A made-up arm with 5 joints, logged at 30 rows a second.
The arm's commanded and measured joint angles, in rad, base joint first. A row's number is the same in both.
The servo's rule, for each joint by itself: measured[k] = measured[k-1] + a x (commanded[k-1-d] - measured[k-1]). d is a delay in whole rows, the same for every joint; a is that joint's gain. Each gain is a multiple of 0.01, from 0.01 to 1. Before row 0 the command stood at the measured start. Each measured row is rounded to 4 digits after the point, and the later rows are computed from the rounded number. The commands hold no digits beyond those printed.
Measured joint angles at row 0: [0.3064, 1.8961, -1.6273, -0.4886, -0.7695]
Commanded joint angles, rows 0 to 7: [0.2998, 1.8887, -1.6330, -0.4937, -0.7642]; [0.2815, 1.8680, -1.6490, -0.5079, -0.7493]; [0.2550, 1.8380, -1.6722, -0.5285, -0.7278]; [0.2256, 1.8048, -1.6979, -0.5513, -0.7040]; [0.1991, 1.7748, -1.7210, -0.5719, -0.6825]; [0.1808, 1.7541, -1.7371, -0.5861, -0.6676]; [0.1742, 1.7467, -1.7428, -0.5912, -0.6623]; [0.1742, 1.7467, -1.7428, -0.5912, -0.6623]
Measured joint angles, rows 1 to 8: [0.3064, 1.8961, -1.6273, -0.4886, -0.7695]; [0.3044, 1.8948, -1.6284, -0.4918, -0.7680]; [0.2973, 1.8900, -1.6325, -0.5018, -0.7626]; [0.2842, 1.8806, -1.6404, -0.5184, -0.7525]; [0.2660, 1.8670, -1.6519, -0.5388, -0.7384]; [0.2453, 1.8504, -1.6657, -0.5593, -0.7222]; [0.2253, 1.8331, -1.6800, -0.5759, -0.7064]; [0.2095, 1.8175, -1.6926, -0.5854, -0.6936]
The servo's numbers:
d 1
a 0.31 0.18 0.20 0.62 0.29

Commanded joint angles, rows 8 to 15: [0.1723, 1.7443, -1.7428, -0.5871, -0.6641]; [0.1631, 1.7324, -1.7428, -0.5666, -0.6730]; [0.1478, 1.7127, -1.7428, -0.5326, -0.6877]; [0.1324, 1.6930, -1.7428, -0.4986, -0.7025]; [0.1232, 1.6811, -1.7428, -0.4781, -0.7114]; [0.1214, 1.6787, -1.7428, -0.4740, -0.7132]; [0.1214, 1.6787, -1.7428, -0.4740, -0.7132]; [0.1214, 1.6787, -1.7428, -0.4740, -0.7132]
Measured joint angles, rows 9 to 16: [0.1986, 1.8048, -1.7026, -0.5890, -0.6845]; [0.1904, 1.7939, -1.7106, -0.5878, -0.6786]; [0.1819, 1.7828, -1.7170, -0.5747, -0.6770]; [0.1713, 1.7702, -1.7222, -0.5486, -0.6801]; [0.1592, 1.7563, -1.7263, -0.5176, -0.6866]; [0.1480, 1.7428, -1.7296, -0.4931, -0.6938]; [0.1398, 1.7313, -1.7322, -0.4813, -0.6994]; [0.1341, 1.7218, -1.7343, -0.4768, -0.7034]
